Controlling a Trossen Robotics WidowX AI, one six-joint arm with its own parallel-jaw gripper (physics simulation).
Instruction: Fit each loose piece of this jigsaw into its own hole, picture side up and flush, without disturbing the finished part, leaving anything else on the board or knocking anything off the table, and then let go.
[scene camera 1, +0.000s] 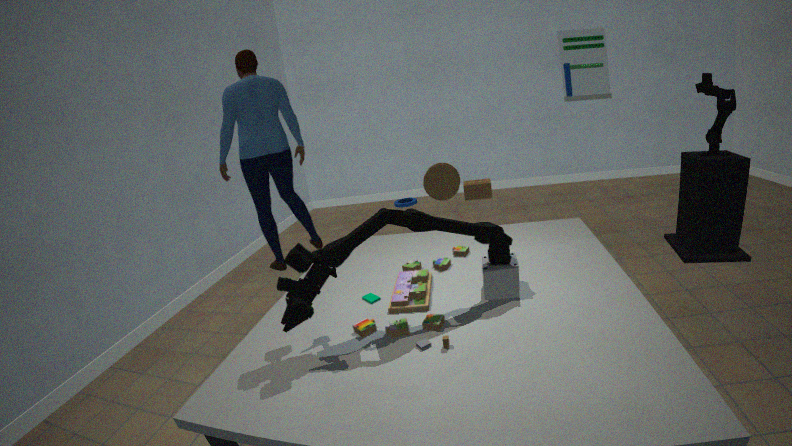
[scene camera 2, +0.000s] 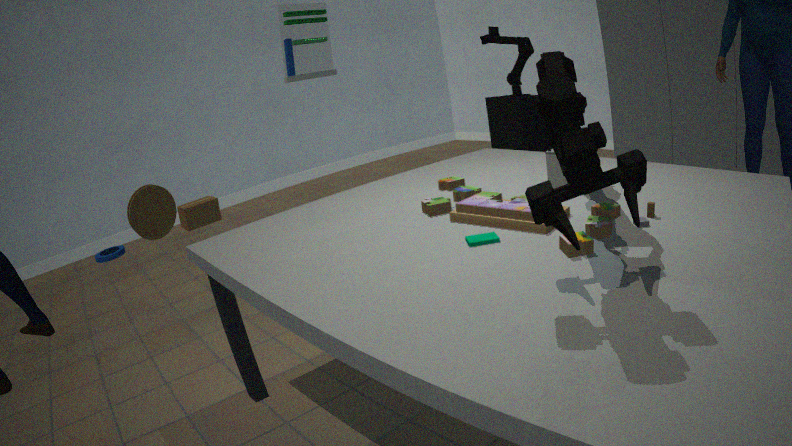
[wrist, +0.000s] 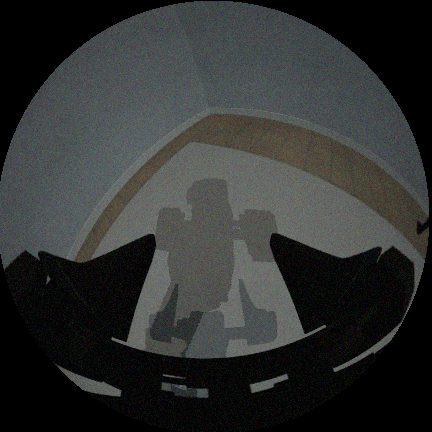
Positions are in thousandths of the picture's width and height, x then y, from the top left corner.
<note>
The gripper (scene camera 2: 770, 533) is open, holding nothing. Also in view: a jigsaw board (scene camera 2: 622, 497).
The gripper is seen too in scene camera 1 (scene camera 1: 358, 734) and in the wrist view (wrist: 494, 554).
</note>
